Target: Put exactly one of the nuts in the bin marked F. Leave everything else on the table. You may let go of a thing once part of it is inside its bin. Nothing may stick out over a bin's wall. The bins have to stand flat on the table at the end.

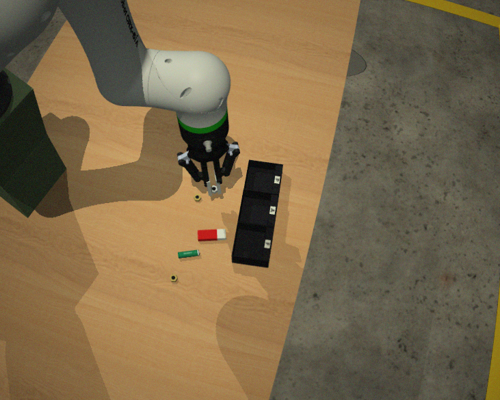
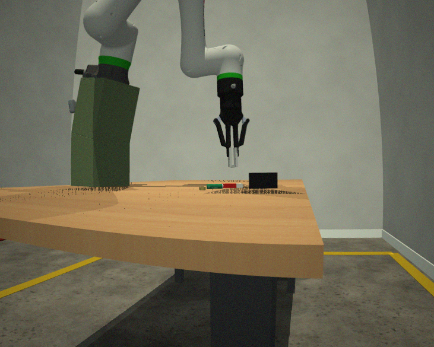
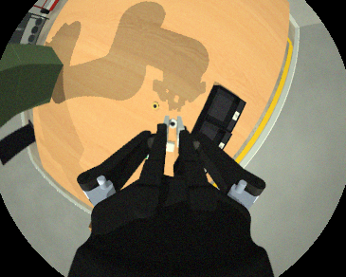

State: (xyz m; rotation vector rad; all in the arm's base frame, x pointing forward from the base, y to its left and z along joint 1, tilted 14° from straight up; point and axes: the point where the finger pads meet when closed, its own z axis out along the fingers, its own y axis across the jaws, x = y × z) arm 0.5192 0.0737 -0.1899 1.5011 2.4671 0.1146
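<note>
My hand is 2 cm past the green battery, 15 cm to the left of it and 9 cm above it. From my hand the other things lie so: grey nut: 3 cm below.
</note>
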